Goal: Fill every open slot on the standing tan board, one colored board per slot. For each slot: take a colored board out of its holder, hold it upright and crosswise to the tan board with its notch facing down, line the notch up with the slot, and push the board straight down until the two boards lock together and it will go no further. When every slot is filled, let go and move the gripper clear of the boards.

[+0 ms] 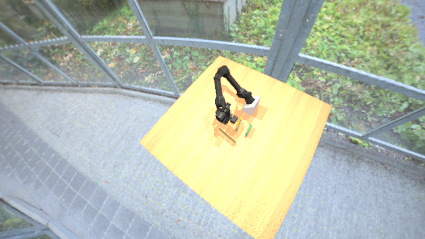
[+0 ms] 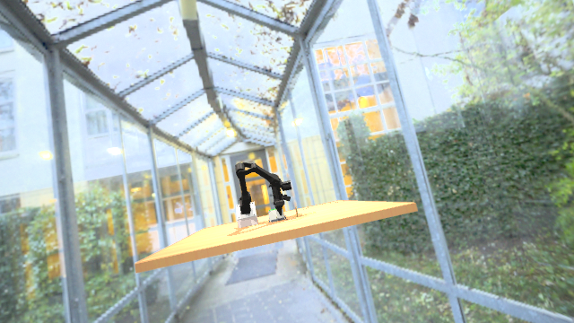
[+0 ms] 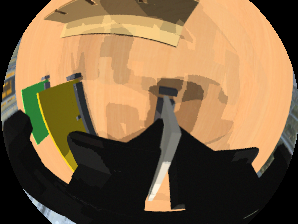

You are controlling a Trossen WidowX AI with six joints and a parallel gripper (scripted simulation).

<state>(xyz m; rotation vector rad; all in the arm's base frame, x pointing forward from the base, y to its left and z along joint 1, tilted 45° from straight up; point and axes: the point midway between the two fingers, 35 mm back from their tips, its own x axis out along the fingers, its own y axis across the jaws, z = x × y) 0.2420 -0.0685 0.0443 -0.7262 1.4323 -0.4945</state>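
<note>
The tan board is 110 mm ahead of my gripper tip and 90 mm to the left of it. Round my gripper tip: green board (200 mm to the left, 40 mm behind); grey board (30 mm behind); yellow board (100 mm to the left, 30 mm behind).
</note>
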